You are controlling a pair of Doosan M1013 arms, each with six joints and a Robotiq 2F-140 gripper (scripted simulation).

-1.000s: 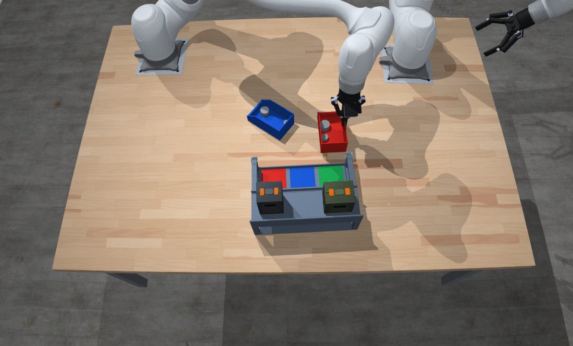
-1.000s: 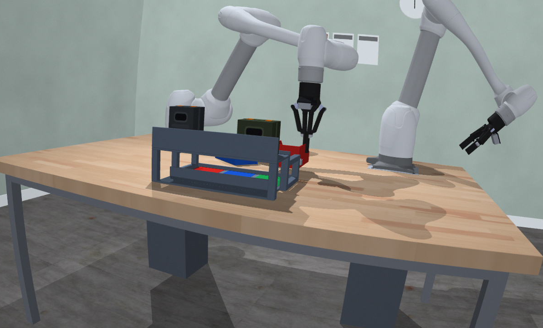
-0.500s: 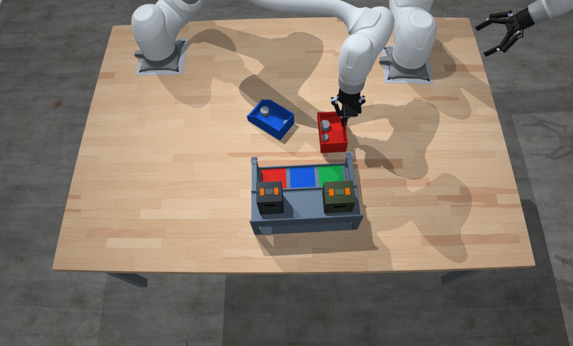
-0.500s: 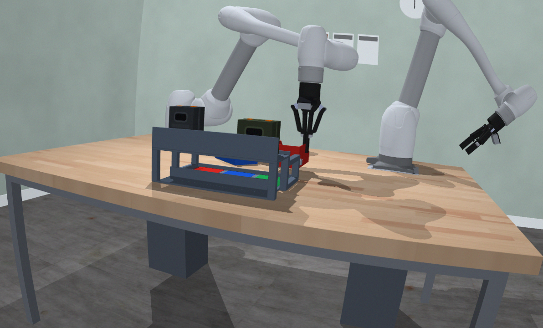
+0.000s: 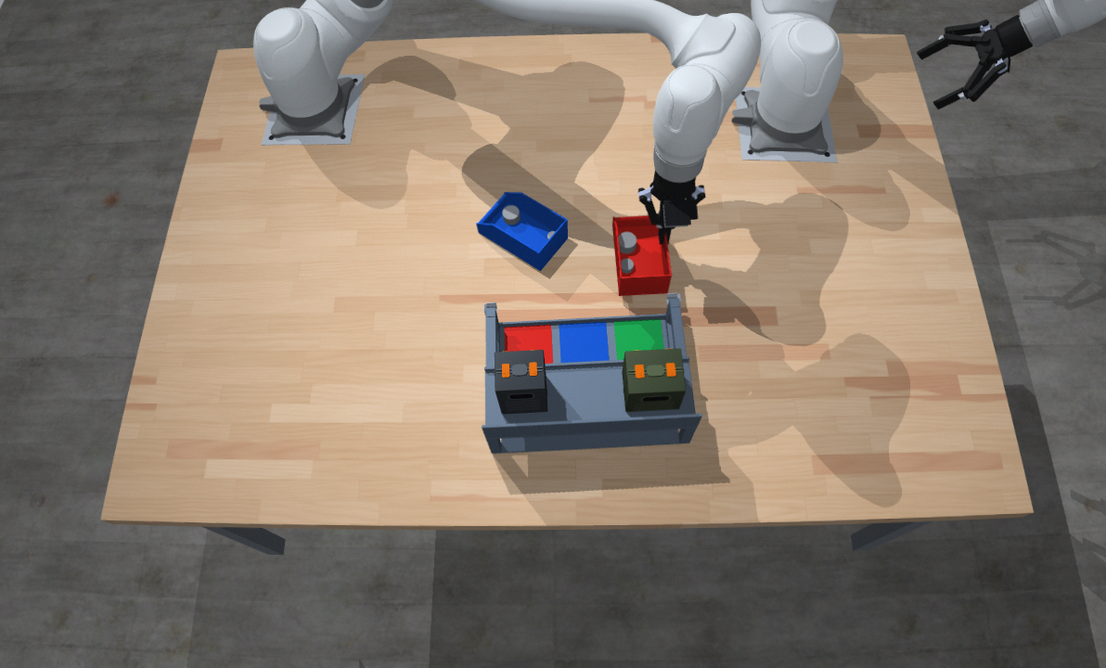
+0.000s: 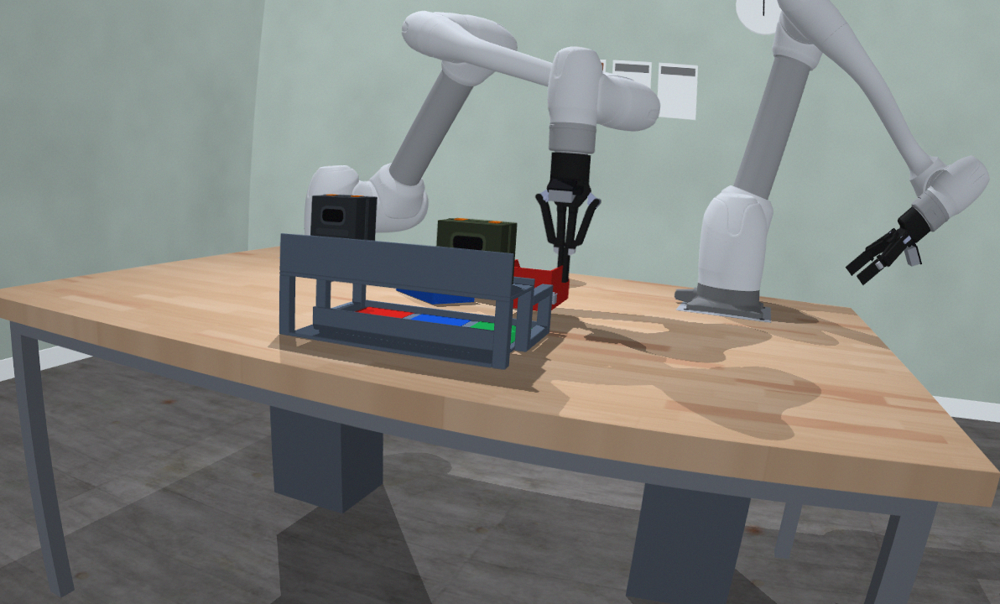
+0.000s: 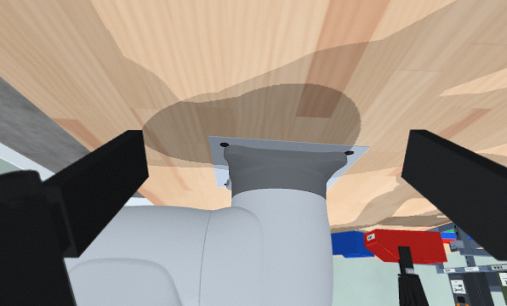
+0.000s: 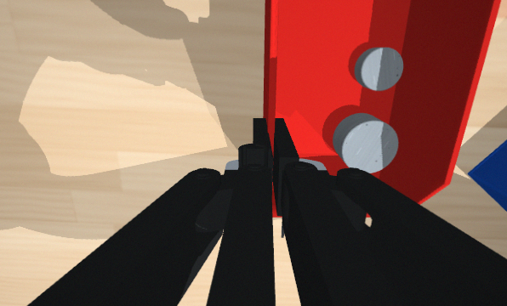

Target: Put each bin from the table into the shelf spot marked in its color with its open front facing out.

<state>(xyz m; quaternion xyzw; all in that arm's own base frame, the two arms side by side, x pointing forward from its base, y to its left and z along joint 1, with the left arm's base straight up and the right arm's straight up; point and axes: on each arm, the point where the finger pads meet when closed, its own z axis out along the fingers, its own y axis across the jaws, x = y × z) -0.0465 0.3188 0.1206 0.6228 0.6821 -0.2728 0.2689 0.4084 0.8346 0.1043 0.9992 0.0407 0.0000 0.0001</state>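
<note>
My right gripper is now 5 cm to the left of the red bin, 4 cm above it and 3 cm short of it. The rest, counted from my right hand: blue bin: 30 cm to the right, 7 cm below, 4 cm behind; then grey shelf: 29 cm ahead, 14 cm to the right, 4 cm below.
</note>
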